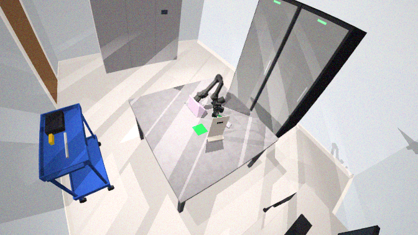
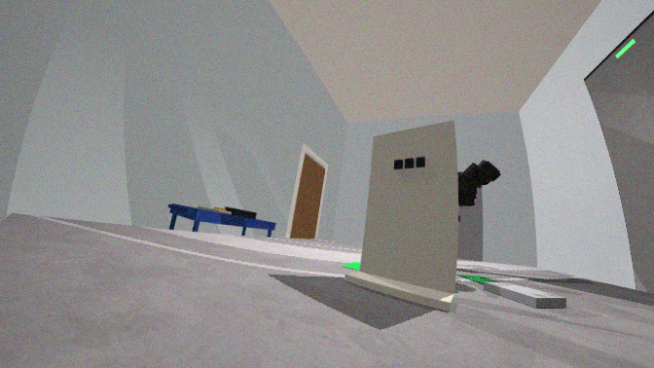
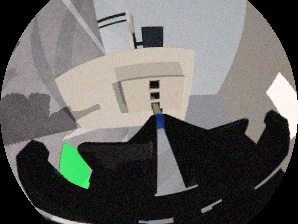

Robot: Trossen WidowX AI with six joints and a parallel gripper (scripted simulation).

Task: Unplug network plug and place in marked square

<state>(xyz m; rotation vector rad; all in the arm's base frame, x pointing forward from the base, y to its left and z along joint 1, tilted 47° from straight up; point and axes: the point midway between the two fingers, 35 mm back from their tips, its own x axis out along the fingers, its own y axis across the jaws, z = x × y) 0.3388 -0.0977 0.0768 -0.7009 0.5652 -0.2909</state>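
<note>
My gripper tip is 9 cm past the green marked square, 11 cm to the left of it and 22 cm above it. From my gripper tip the other things lie so: beige upright panel: 8 cm ahead, 4 cm to the right, 9 cm below; blue network plug: 1 cm ahead.
</note>
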